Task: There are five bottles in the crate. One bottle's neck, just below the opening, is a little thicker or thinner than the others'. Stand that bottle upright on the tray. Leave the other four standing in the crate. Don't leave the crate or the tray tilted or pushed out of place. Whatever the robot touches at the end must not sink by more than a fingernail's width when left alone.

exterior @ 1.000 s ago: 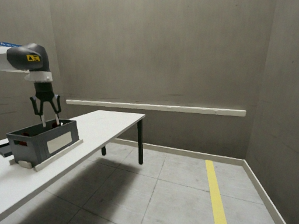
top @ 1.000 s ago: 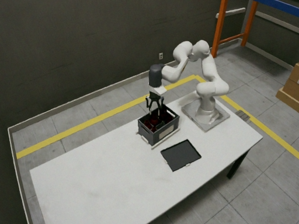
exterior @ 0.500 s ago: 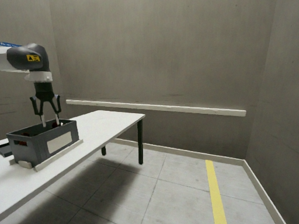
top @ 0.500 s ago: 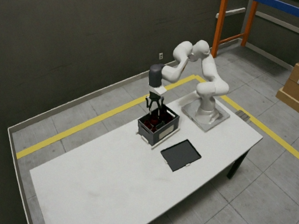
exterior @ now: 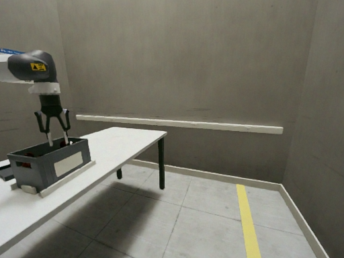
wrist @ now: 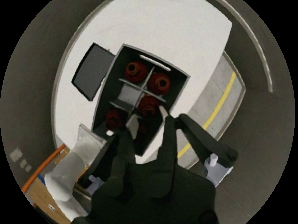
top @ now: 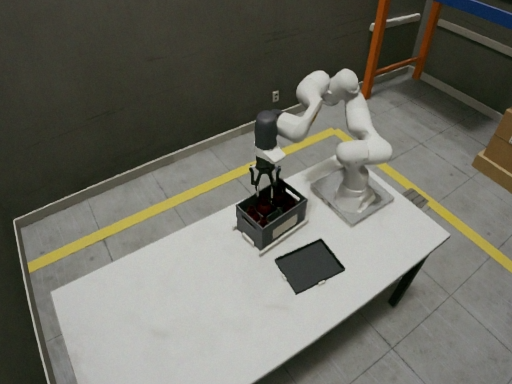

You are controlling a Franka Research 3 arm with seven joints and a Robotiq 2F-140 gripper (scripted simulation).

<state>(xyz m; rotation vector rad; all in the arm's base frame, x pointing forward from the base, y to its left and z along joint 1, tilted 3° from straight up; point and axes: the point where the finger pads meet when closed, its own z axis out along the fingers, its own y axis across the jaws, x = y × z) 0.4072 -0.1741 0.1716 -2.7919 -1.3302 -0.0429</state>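
Now: the dark grey crate 130 mm below my hand, 40 mm to the left of it and 10 mm behind it. Round my hand: flat black tray 330 mm to the left, 200 mm below, 10 mm behind.
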